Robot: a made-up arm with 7 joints.
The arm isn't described. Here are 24 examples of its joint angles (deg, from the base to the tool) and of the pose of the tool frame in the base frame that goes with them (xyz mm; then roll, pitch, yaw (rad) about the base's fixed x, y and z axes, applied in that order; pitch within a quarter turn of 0, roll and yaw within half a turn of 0).
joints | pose
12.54 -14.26 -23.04 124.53 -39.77 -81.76 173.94 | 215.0 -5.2 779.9 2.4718 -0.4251 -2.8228
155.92 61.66 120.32 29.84 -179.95 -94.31 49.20 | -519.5 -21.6 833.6 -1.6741 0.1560 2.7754
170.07 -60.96 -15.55 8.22 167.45 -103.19 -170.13 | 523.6 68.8 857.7 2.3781 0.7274 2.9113
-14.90 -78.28 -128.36 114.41 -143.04 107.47 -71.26 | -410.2 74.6 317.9 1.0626 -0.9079 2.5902
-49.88 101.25 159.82 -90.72 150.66 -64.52 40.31 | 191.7 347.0 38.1 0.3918 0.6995 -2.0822
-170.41 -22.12 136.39 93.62 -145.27 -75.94 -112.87 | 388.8 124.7 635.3 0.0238 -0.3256 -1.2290
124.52 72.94 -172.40 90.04 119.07 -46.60 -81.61 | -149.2 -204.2 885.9 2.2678 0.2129 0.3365
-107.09 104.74 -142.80 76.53 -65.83 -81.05 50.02 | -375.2 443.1 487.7 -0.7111 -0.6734 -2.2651
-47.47 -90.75 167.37 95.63 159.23 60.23 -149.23 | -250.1 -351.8 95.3 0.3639 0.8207 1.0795
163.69 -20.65 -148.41 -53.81 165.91 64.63 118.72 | -108.3 125.2 1041.8 1.4434 -0.1716 1.6071
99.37 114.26 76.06 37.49 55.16 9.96 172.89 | -343.5 -569.0 123.8 -1.0392 0.8885 -0.5542
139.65 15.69 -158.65 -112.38 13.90 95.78 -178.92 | -344.7 -170.5 712.5 2.7886 0.5418 -2.8499
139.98 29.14 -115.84 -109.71 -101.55 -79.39 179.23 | -411.8 -28.7 610.4 -1.1504 -0.4618 -0.8480
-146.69 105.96 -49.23 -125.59 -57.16 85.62 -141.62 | -160.0 322.8 578.6 -2.9199 -0.7130 -0.5151
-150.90 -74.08 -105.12 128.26 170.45 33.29 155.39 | 50.9 -361.3 436.8 1.2932 0.8070 2.3877
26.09 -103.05 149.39 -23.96 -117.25 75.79 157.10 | -615.9 321.3 450.9 2.6373 0.2808 2.6912
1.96 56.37 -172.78 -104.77 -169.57 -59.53 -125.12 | 505.2 -51.0 366.3 -1.3286 -0.4351 1.5005
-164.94 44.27 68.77 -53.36 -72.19 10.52 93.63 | -419.1 -160.7 962.6 2.3311 -0.6932 1.8929
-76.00 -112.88 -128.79 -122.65 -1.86 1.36 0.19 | 182.4 -318.6 552.8 2.3400 0.0534 -1.3778
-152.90 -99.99 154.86 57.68 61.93 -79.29 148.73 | 571.5 -101.8 144.9 2.2991 -1.0027 -1.7618
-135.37 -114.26 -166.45 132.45 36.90 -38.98 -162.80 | 14.2 -63.8 100.3 0.5250 0.2991 0.0452
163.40 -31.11 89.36 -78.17 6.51 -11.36 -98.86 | 341.1 -268.3 828.9 1.5866 -0.4995 -2.8641
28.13 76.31 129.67 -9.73 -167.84 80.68 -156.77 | 648.7 -254.9 520.0 0.5280 -0.4881 -0.0998
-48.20 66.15 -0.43 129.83 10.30 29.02 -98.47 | 175.4 151.2 261.7 0.7804 0.0481 2.4831
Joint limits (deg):
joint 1: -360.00..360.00
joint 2: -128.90..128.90
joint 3: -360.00..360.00
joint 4: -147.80..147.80
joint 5: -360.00..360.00
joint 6: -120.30..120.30
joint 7: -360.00..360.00
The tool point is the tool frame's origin. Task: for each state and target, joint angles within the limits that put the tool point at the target. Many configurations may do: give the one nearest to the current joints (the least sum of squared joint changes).
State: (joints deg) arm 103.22 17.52 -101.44 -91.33 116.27 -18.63 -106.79
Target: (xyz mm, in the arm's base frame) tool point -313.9 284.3 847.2
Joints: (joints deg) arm 105.00 -17.26 -81.90 -84.74 116.14 -18.73 -106.79
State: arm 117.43 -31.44 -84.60 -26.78 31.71 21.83 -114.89
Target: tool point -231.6 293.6 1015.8
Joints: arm 111.62 -20.63 -90.18 -60.21 33.50 20.36 -114.89
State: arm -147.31 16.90 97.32 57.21 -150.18 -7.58 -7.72
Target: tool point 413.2 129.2 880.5
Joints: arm -143.34 -14.28 109.30 74.18 -150.06 -11.40 -7.72
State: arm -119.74 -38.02 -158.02 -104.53 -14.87 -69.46 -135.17
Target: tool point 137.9 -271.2 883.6
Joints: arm -106.39 -72.44 -166.93 -74.90 -18.71 -66.65 -135.17
